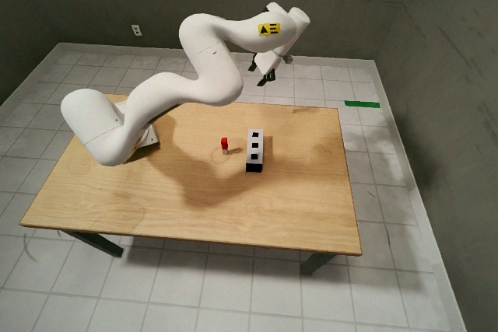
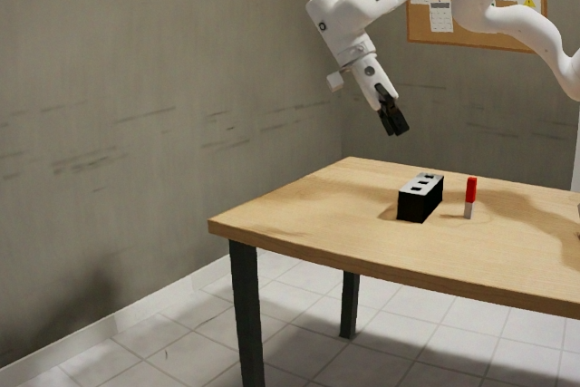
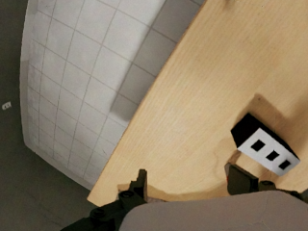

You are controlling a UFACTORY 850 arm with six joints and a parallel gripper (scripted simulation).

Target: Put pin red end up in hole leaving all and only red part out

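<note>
Now: hand 25 cm to the left of the pin, 18 cm above it and 13 cm past it. Round my hand: black block 25 cm to the right, 22 cm below, 1 cm ahead.
</note>
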